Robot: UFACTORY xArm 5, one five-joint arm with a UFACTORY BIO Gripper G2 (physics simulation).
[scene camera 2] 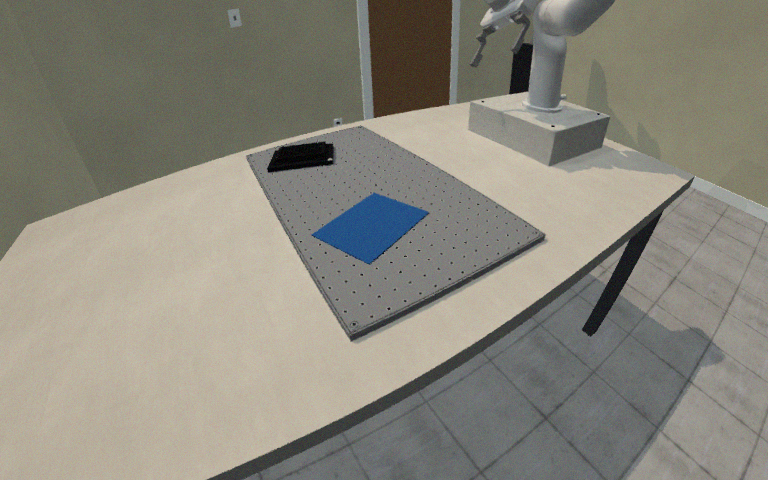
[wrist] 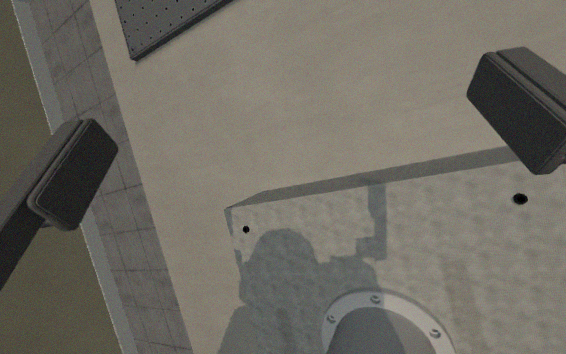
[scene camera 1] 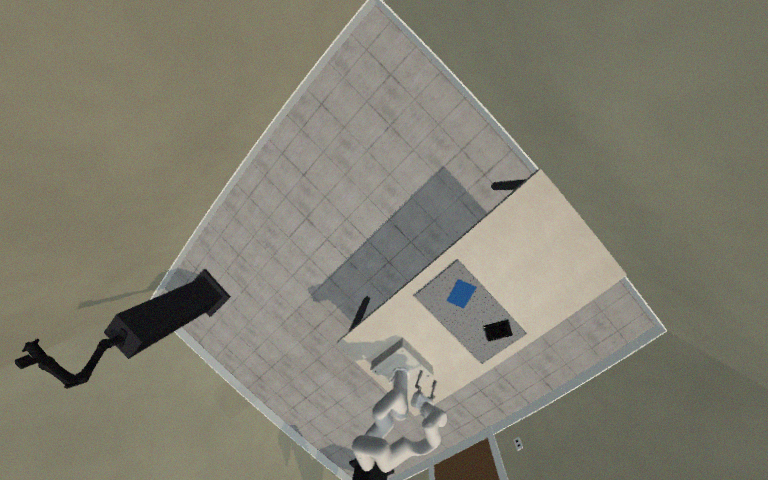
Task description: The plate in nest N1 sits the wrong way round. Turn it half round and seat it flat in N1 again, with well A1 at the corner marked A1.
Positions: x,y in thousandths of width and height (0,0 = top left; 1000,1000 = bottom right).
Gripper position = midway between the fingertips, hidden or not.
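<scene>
You'd see the gripper (wrist: 490,295) here, but the black well plate is out of frame in the wrist view. That plate (scene camera 2: 406,316) does show elsewhere, and there's a flat blue rectangle (scene camera 2: 476,482) as well.
</scene>
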